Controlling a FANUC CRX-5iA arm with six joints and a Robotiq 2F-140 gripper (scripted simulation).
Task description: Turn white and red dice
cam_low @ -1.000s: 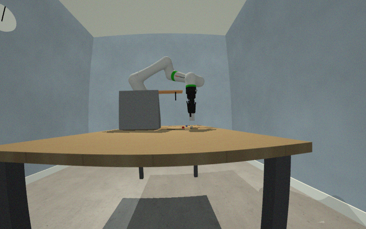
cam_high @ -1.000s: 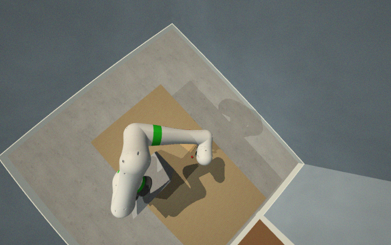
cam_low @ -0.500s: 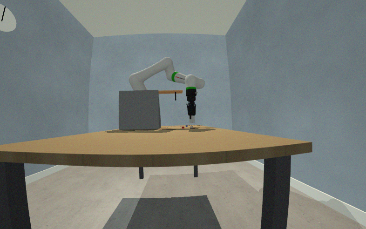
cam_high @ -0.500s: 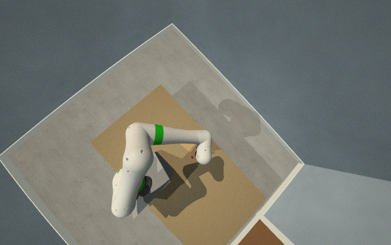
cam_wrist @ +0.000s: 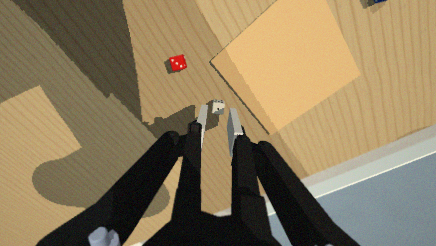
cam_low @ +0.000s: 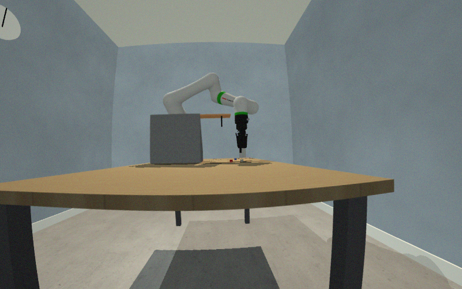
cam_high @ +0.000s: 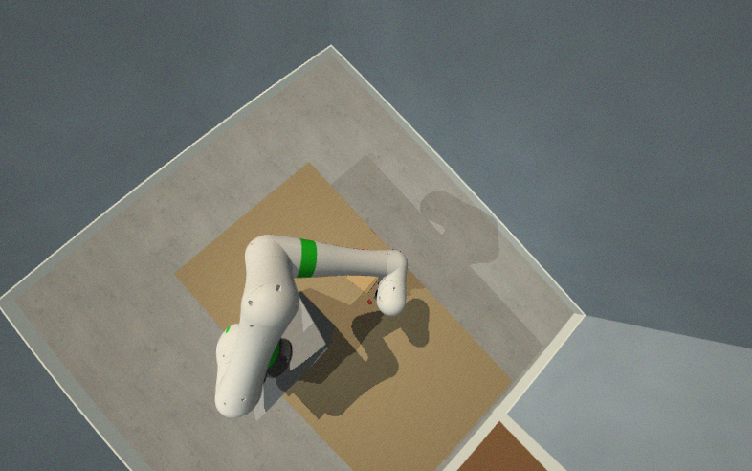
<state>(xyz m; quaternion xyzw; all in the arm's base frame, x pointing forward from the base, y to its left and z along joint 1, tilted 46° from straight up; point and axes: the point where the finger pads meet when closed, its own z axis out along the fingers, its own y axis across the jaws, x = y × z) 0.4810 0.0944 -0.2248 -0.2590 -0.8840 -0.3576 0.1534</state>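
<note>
The white die is 5 cm below my hand. Round my hand: blue die 22 cm to the left, 5 cm below, 4 cm behind; then red die 8 cm behind, 5 cm below, 1 cm to the right; then tan mat 11 cm to the left, 6 cm below, 1 cm behind.
</note>
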